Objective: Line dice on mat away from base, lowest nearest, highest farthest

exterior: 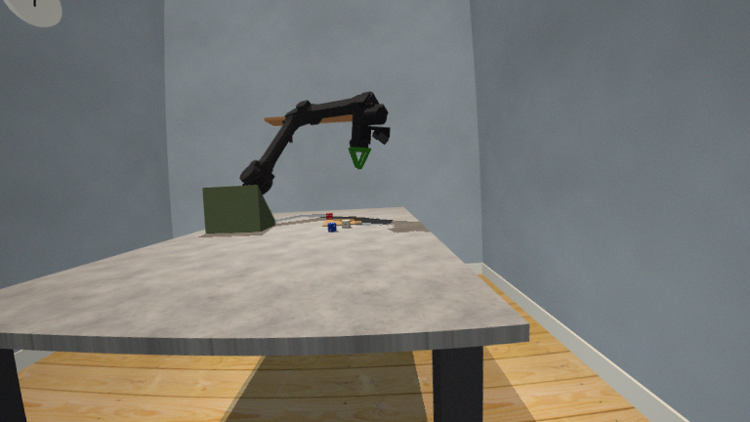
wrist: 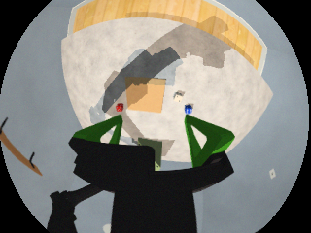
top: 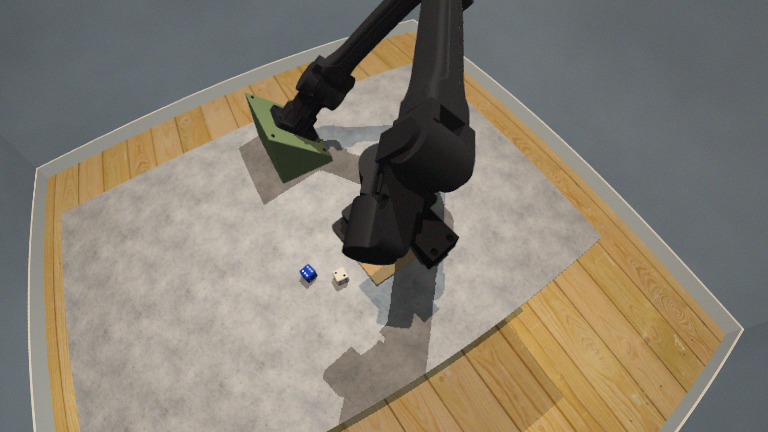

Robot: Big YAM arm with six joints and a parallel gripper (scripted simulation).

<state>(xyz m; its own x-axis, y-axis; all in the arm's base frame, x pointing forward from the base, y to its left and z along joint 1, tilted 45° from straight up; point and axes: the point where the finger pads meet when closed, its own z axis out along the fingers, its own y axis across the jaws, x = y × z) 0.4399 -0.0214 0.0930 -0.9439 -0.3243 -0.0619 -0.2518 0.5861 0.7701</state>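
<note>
Right now the white die is 40 mm behind my hand, 80 mm to the right of it and 190 mm below it. The rest, counted from my hand: red die (150 mm behind, 130 mm to the left, 190 mm below); then tan mat (80 mm behind, 40 mm to the left, 200 mm below); then blue die (70 mm behind, 140 mm to the right, 190 mm below).
</note>
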